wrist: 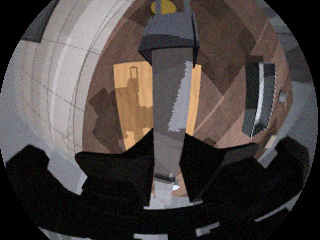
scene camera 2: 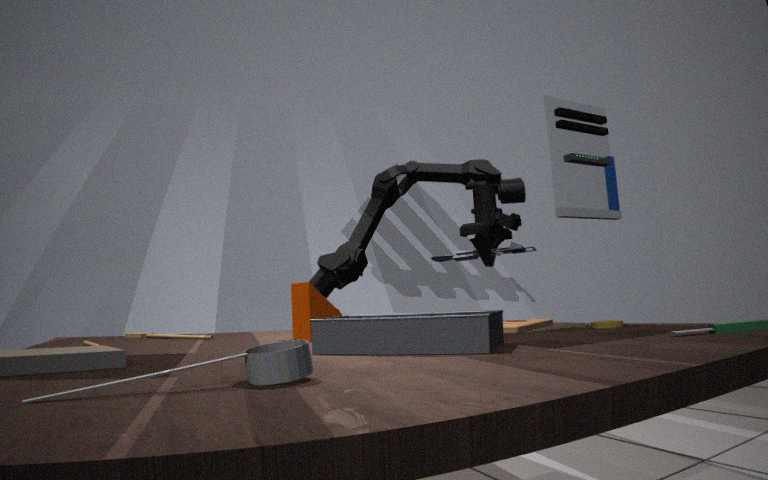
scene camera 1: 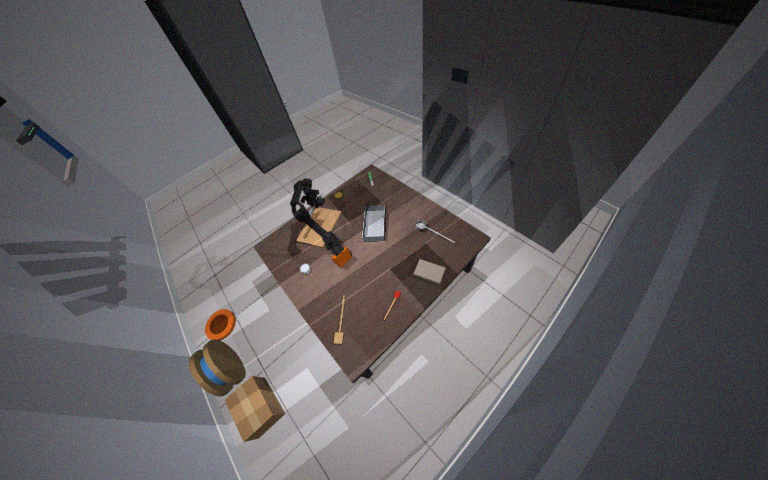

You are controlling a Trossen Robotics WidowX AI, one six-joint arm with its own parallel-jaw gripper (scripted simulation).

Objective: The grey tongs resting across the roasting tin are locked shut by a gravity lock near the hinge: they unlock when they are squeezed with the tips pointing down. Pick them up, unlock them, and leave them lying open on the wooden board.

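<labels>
On the grey roasting tin, (wrist: 260,77) and (scene camera 1: 381,215) are the same spot.
</labels>
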